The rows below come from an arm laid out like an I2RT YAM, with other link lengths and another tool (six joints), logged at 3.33 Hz.
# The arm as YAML. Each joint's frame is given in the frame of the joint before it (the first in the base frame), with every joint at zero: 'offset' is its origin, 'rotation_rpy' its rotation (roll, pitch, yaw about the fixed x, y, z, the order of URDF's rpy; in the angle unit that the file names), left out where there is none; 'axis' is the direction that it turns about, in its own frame. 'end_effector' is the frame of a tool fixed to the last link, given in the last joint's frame.
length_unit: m
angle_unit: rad
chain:
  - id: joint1
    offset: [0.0, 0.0, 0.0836]
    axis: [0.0, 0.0, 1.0]
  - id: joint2
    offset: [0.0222, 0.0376, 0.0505]
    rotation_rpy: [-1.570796, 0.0, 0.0]
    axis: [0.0, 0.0, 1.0]
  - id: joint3
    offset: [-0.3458, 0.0, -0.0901]
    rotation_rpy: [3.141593, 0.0, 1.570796]
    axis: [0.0, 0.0, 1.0]
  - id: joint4
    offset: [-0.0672, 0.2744, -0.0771]
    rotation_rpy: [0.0, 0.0, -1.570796]
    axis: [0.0, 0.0, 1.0]
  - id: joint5
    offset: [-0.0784, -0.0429, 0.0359]
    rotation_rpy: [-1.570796, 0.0, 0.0]
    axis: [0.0, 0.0, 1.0]
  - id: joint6
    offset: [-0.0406, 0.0, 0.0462]
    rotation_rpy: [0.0, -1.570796, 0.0]
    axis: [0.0, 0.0, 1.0]
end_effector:
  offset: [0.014, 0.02, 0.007]
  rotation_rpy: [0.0, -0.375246, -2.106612]
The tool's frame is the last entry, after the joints.
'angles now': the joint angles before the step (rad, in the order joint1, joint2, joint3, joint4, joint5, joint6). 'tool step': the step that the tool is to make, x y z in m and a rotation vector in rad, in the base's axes. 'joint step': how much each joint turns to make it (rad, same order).
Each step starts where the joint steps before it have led.
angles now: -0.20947, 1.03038, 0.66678, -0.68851, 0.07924, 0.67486
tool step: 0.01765, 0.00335, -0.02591, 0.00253, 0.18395, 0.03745
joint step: 0.04161, 0.14840, 0.00749, -0.03935, 0.03076, -0.00965
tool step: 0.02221, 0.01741, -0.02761, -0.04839, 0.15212, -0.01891
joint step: 0.11675, 0.15719, 0.01351, -0.02096, 0.09698, 0.11589
